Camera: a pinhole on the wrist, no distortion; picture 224 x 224 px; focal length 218.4 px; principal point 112.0 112.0 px. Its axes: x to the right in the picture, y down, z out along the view. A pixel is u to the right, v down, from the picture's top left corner.
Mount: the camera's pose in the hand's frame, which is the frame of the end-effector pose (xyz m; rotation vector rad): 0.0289 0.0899 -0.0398 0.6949 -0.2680 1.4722
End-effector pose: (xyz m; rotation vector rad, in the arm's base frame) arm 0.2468 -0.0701 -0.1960 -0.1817 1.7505 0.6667
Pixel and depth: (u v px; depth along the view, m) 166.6 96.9 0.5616
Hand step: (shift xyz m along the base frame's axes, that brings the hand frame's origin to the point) 0.3822 0.1959 -0.3098
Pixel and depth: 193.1 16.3 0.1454
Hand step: 0.0106 0.1186 -0.1169
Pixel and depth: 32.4 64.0 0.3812
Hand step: 0.1854 -0.0739 -0.2769
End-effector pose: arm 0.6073 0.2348 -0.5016 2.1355 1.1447 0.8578
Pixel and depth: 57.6 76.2 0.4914
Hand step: 0.1365 0.2763 -0.3125
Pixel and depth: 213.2 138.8 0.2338
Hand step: 0.2103 0.0035 -0.0852
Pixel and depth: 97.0 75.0 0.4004
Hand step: 0.1807 0.1967 -0.2167
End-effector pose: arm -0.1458 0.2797 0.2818 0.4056 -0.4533 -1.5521
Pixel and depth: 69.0 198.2 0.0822
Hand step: 0.0109 -0.0154 0.0350
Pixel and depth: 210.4 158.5 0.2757
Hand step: -0.1121 -0.0446 0.2396
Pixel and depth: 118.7 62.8 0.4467
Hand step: -0.2870 -0.2235 0.1743
